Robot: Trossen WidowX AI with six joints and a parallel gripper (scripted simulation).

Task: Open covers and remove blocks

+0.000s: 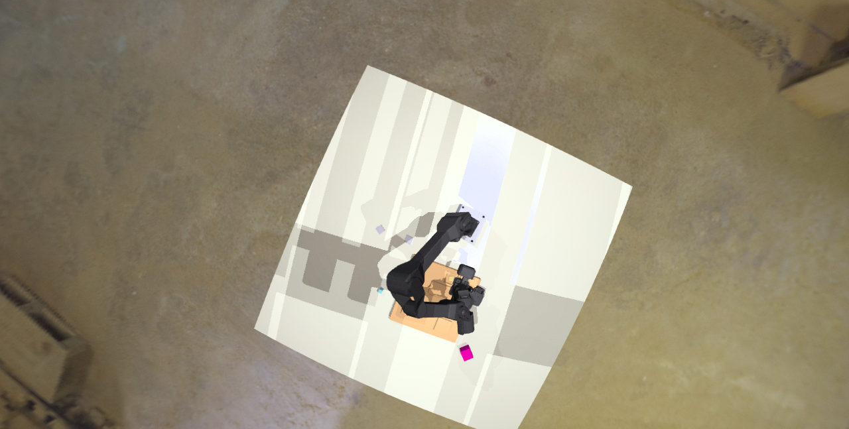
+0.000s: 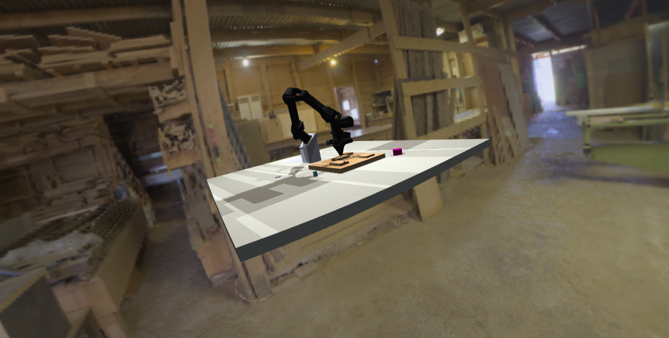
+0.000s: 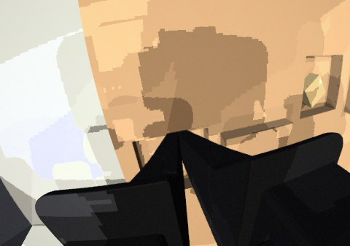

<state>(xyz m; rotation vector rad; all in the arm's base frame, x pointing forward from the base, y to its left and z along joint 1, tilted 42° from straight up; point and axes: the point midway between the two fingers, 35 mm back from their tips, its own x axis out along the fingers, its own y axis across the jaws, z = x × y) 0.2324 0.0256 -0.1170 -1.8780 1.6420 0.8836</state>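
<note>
My gripper tip is now 100 mm short of the tan wooden puzzle board and 40 mm to the left of it. Also, from my gripper tip: teal block 190 mm ahead, 250 mm to the right, 10 mm below; magenta block 260 mm ahead, 200 mm to the left, 10 mm below.
</note>
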